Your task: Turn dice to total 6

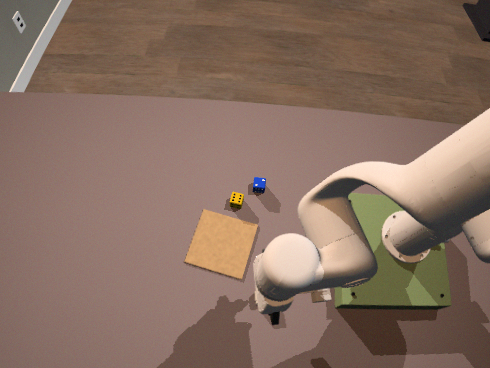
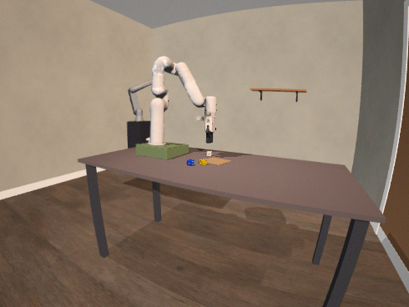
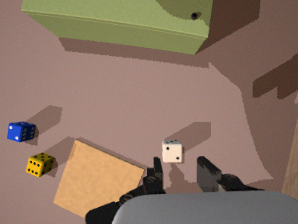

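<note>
Right now the white die is 9 cm below my hand. Round my hand: yellow die: 6 cm ahead, 24 cm to the right, 9 cm below; blue die: 28 cm to the right, 9 cm below; tan mat: 9 cm ahead, 13 cm to the right, 11 cm below.
</note>
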